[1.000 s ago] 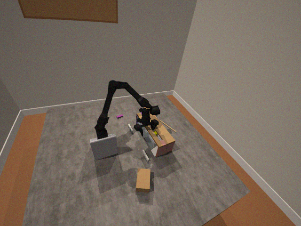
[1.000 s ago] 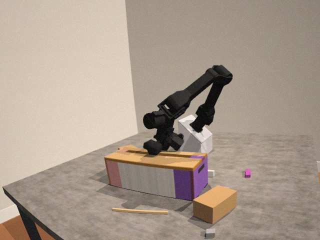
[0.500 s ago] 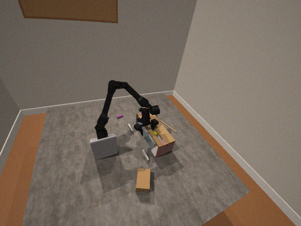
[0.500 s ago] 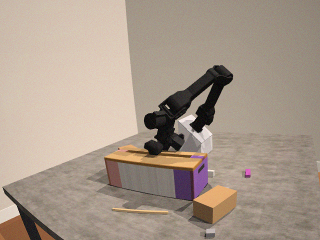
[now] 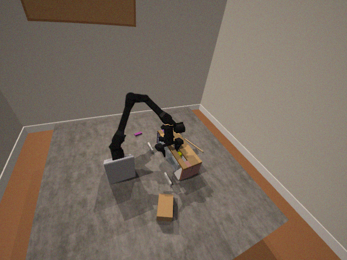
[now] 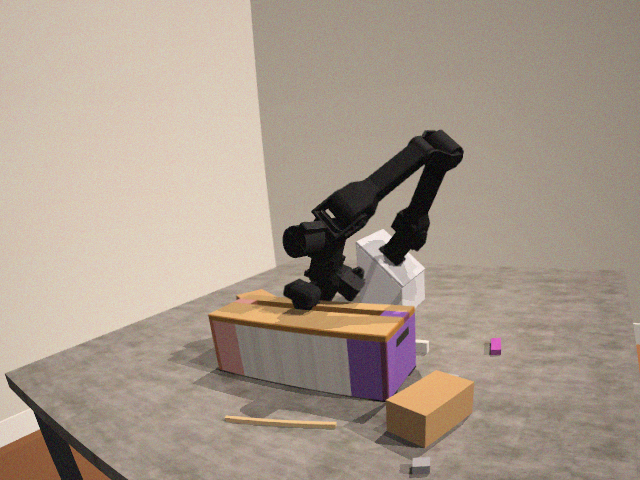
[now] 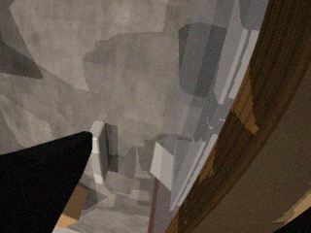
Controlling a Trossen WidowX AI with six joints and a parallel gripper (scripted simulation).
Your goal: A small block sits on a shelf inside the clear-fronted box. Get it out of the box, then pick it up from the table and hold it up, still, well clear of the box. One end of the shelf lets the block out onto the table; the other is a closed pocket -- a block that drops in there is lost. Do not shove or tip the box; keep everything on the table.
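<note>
The yellow-green block lies 6 cm ahead of my gripper tip and 2 cm to the right of it. Round my gripper tip: wooden stick 27 cm ahead, 9 cm to the left, 8 cm below.
</note>
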